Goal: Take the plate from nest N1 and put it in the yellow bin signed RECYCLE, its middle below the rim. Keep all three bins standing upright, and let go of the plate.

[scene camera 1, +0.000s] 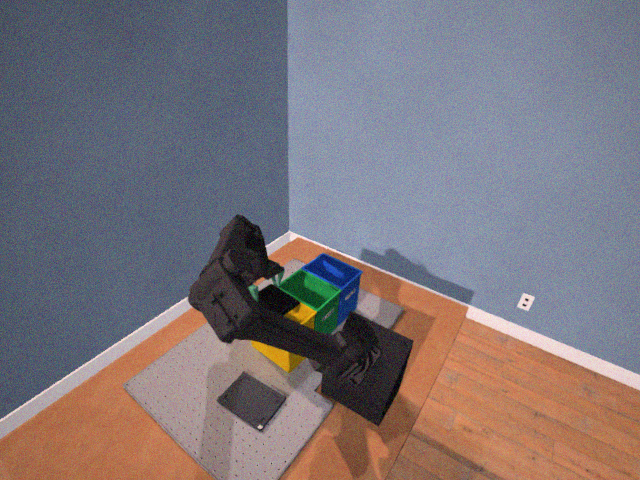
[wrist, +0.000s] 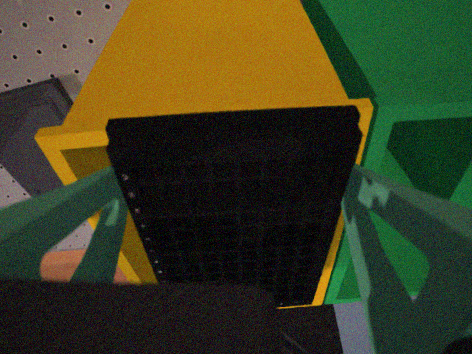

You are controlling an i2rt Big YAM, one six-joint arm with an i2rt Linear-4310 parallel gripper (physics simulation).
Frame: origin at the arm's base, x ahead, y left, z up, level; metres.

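Seen in the pictures: gripper, fingertip midpoint: (scene camera 1: 267, 295) (wrist: 235, 176); arm's base, link origin: (scene camera 1: 358, 359).
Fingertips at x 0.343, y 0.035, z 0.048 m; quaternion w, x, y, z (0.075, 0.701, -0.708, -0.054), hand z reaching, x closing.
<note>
Pixels of each thing's top centre, then the offset from my fingertips to it. "spot": a spot on its surface instead. Level surfaces: height alone.
- black rectangular plate, top centre: (wrist: 239, 258) (scene camera 1: 275, 297) 0.037 m back, 0.001 m right, 0.014 m up
- yellow bin, top centre: (wrist: 223, 250) (scene camera 1: 280, 309) 0.071 m back, 0.007 m left, 0.011 m down
- dark flat pad, surface spot: (wrist: 35, 125) spot: 0.106 m back, 0.197 m left, 0.179 m down
- green bin, top centre: (wrist: 453, 230) (scene camera 1: 308, 288) 0.061 m back, 0.125 m right, 0.011 m down
- blue bin, top centre: (scene camera 1: 332, 269) 0.052 m back, 0.257 m right, 0.011 m down
- grey perforated mat, surface height: 0.191 m down
A black rectangular plate (scene camera 1: 278, 298) (wrist: 235, 200) lies between the two green fingers. My gripper (scene camera 1: 266, 285) (wrist: 235, 176) is shut on its two opposite side edges. The plate is over the mouth of the yellow bin (scene camera 1: 279, 356) (wrist: 210, 55). In the wrist view its far edge overlaps the bin's rim, and part of the bin's opening shows to its left. I cannot tell how high it is above the rim. The yellow bin stands upright, partly hidden by the arm in the scene view. A dark flat pad (scene camera 1: 251, 398) (wrist: 35, 125), perhaps a nest, lies on the mat; its label is unreadable.
The green bin (scene camera 1: 327, 314) (wrist: 425, 55) stands upright close beside the yellow bin. The blue bin (scene camera 1: 352, 295) stands upright beyond it. The grey perforated mat (scene camera 1: 170, 384) (wrist: 50, 40) lies under the bins. The black arm base (scene camera 1: 390, 356) is at their right, with walls behind.
</note>
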